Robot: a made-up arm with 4 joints. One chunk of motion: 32 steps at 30 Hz.
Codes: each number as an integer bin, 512 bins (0 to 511) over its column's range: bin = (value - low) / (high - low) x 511, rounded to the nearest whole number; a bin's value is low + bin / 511 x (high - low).
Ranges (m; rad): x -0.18..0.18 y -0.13..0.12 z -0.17..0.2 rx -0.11..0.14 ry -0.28..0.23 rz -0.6..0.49
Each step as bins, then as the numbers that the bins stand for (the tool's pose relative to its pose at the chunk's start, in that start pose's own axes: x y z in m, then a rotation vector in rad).
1 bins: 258 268 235 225 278 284
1 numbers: 0.0018 0.0011 0.0002 0.0001 -0.0025 0.0058
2 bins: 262 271 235 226 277 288
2 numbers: 0.0046 0.0026 0.0002 0.0006 -0.0035 0.0143
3 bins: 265 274 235 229 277 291
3 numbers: 0.0067 0.0041 0.0002 0.0020 -0.0035 0.0207
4 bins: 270 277 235 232 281 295
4 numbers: 0.0102 0.0055 0.0002 0.0035 0.0005 0.0293
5 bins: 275 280 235 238 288 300
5 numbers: 0.0137 0.0070 0.0002 0.0064 0.0074 0.0399
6 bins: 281 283 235 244 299 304
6 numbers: 0.0180 0.0085 0.0002 0.0094 0.0184 0.0485
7 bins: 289 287 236 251 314 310
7 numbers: 0.0236 0.0104 0.0009 0.0128 0.0334 0.0613
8 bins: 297 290 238 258 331 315
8 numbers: 0.0292 0.0119 0.0023 0.0162 0.0504 0.0719
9 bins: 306 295 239 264 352 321
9 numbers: 0.0356 0.0143 0.0031 0.0192 0.0713 0.0847
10 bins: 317 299 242 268 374 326
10 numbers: 0.0433 0.0163 0.0052 0.0211 0.0933 0.0954
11 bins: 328 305 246 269 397 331
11 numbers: 0.0511 0.0192 0.0081 0.0216 0.1162 0.1060
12 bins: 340 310 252 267 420 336
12 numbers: 0.0595 0.0217 0.0125 0.0206 0.1392 0.1167
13 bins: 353 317 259 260 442 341
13 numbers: 0.0687 0.0251 0.0175 0.0172 0.1611 0.1274
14 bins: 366 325 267 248 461 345
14 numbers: 0.0778 0.0290 0.0233 0.0113 0.1801 0.1359
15 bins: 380 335 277 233 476 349
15 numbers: 0.0877 0.0339 0.0306 0.0040 0.1951 0.1444
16 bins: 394 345 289 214 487 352
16 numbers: 0.0976 0.0388 0.0393 -0.0053 0.2060 0.1508
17 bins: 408 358 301 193 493 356
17 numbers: 0.1074 0.0451 0.0479 -0.0156 0.2120 0.1594
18 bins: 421 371 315 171 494 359
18 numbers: 0.1166 0.0515 0.0581 -0.0263 0.2130 0.1658
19 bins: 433 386 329 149 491 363
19 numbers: 0.1250 0.0588 0.0682 -0.0371 0.2100 0.1743
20 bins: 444 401 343 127 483 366
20 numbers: 0.1328 0.0662 0.0784 -0.0479 0.2021 0.1807
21 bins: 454 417 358 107 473 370
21 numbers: 0.1398 0.0740 0.0892 -0.0577 0.1921 0.1892
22 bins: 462 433 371 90 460 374
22 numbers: 0.1455 0.0818 0.0986 -0.0660 0.1791 0.1978
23 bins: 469 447 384 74 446 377
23 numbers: 0.1504 0.0887 0.1080 -0.0738 0.1651 0.2042
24 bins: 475 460 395 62 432 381
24 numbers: 0.1546 0.0950 0.1160 -0.0797 0.1512 0.2127
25 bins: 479 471 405 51 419 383
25 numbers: 0.1575 0.1004 0.1232 -0.0850 0.1382 0.2170
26 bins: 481 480 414 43 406 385
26 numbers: 0.1589 0.1048 0.1298 -0.0890 0.1252 0.2212
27 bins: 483 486 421 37 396 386
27 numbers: 0.1603 0.1078 0.1348 -0.0919 0.1152 0.2234
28 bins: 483 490 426 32 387 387
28 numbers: 0.1603 0.1097 0.1385 -0.0943 0.1062 0.2255
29 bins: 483 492 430 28 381 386
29 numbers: 0.1603 0.1107 0.1414 -0.0963 0.1003 0.2234
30 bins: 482 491 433 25 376 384
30 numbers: 0.1596 0.1102 0.1435 -0.0978 0.0953 0.2191
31 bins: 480 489 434 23 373 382
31 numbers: 0.1582 0.1092 0.1442 -0.0987 0.0923 0.2148
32 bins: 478 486 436 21 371 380
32 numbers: 0.1568 0.1078 0.1457 -0.0997 0.0903 0.2106
